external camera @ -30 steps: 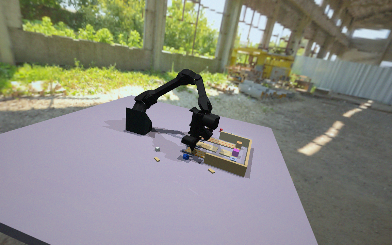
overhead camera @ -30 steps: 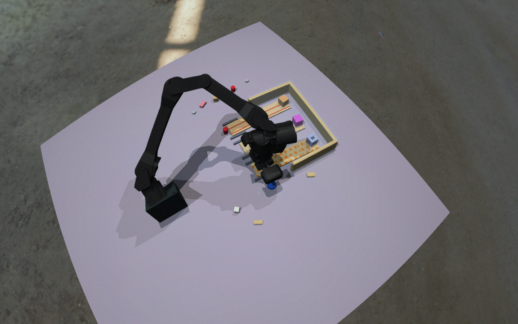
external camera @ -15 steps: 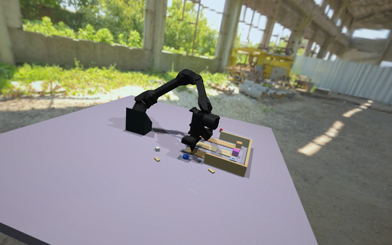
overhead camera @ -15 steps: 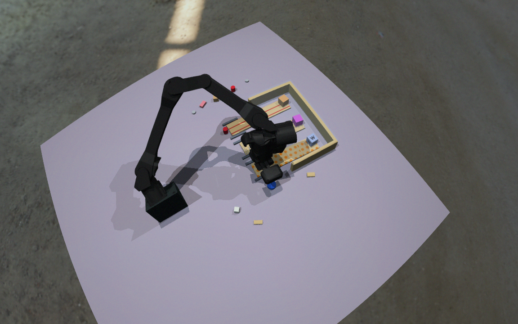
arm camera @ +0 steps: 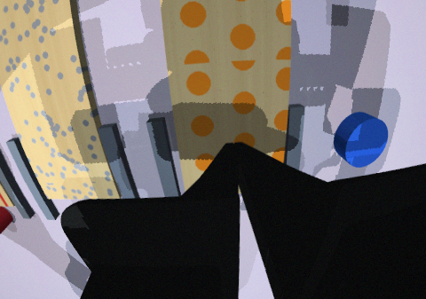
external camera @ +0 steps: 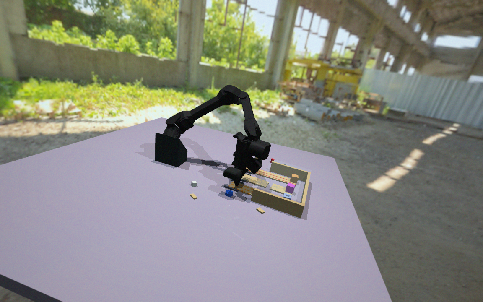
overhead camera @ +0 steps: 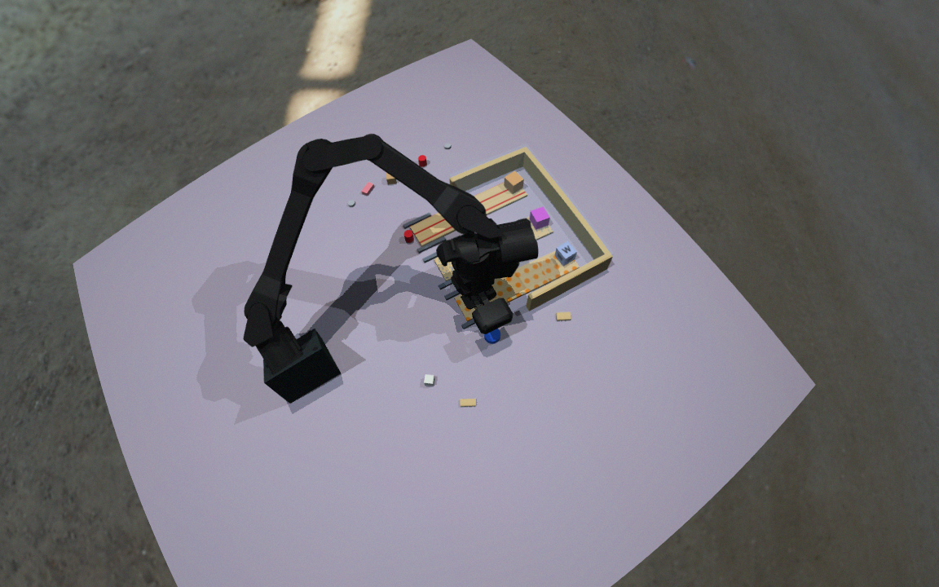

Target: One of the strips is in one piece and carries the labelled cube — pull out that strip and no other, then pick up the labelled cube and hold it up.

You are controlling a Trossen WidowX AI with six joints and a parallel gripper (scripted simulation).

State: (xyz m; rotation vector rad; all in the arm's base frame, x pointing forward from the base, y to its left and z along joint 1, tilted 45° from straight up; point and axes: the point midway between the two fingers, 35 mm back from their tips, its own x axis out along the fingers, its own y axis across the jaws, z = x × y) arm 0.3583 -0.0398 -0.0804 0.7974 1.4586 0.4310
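Now: gripper tip 10 cm short of the orange-dotted strip and 2 cm to the left of it. Also, from my gripper tip: blue disc (7 cm to the right, 2 cm behind); then labelled cube (21 cm ahead, 4 cm to the right, 2 cm above).
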